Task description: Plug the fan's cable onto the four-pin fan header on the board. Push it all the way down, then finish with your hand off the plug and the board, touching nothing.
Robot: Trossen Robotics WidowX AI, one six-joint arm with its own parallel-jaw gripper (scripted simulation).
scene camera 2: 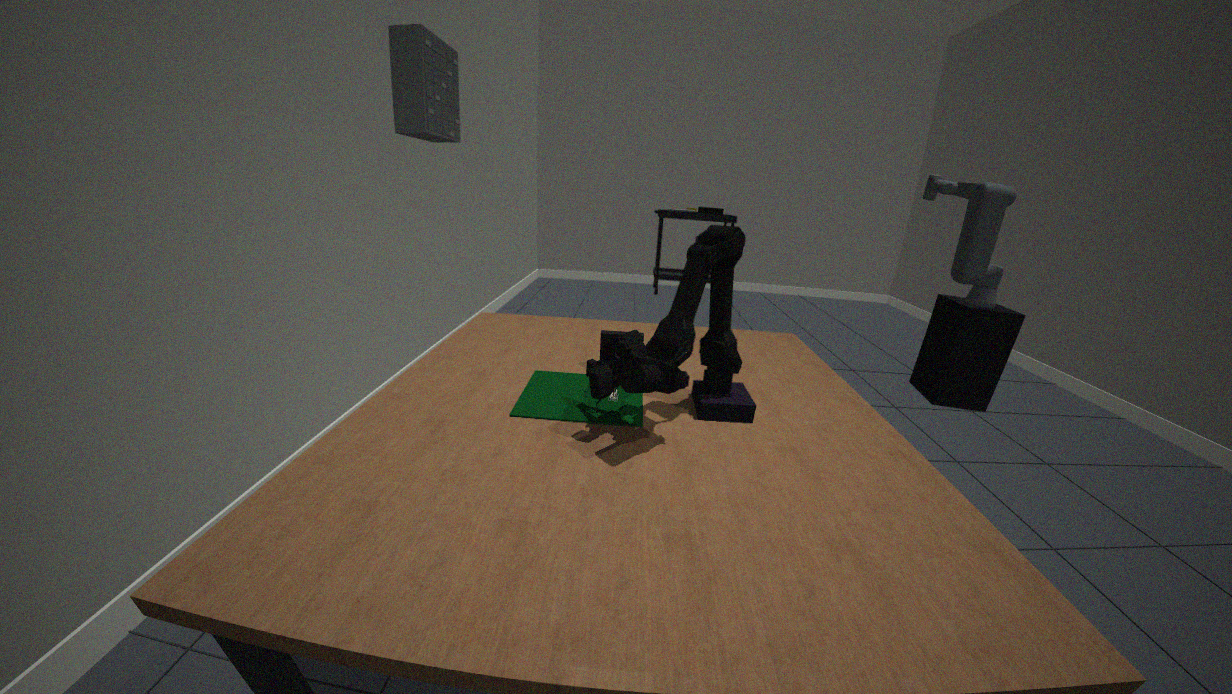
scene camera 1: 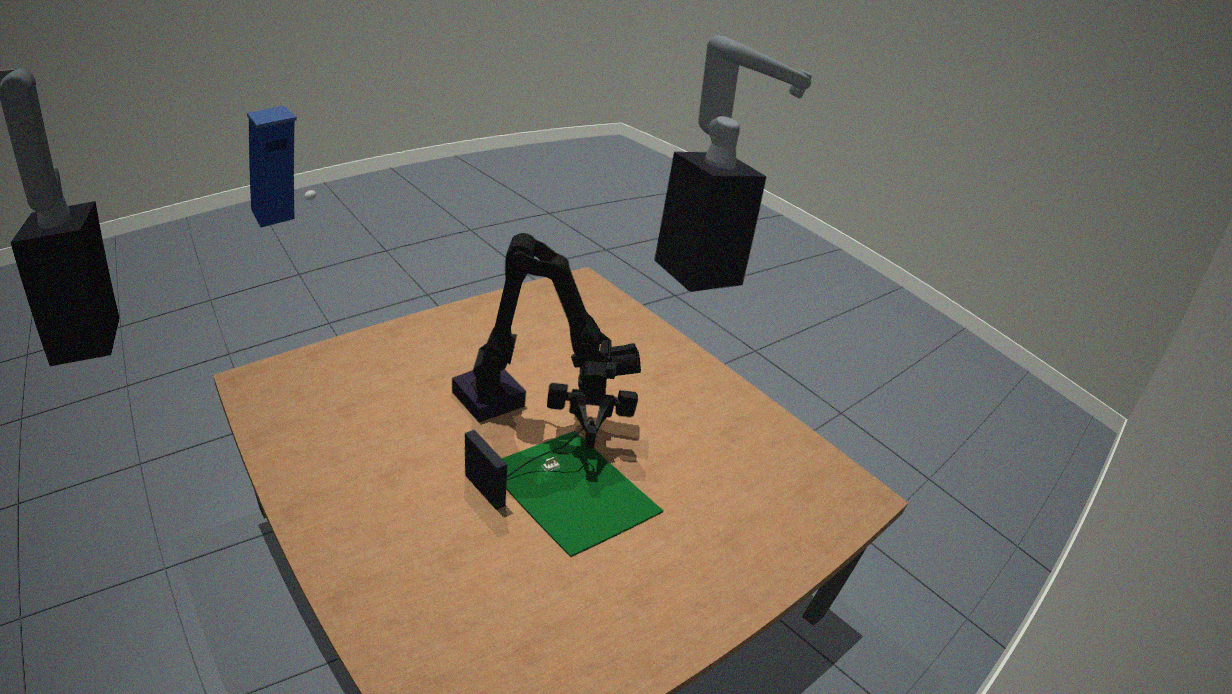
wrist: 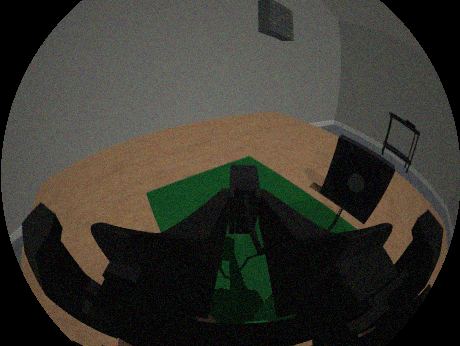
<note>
In view: my gripper (scene camera 1: pixel 591 430), a dark plug (wrist: pixel 243 178), a black square fan (scene camera 1: pixel 487 471) and a green board (scene camera 1: pixel 587 501).
My gripper shows as well in scene camera 2 (scene camera 2: pixel 595 366) and in the wrist view (wrist: pixel 243 195). The black square fan also shows in the wrist view (wrist: pixel 358 177). The green board also shows in scene camera 2 (scene camera 2: pixel 561 396) and in the wrist view (wrist: pixel 172 203).
</note>
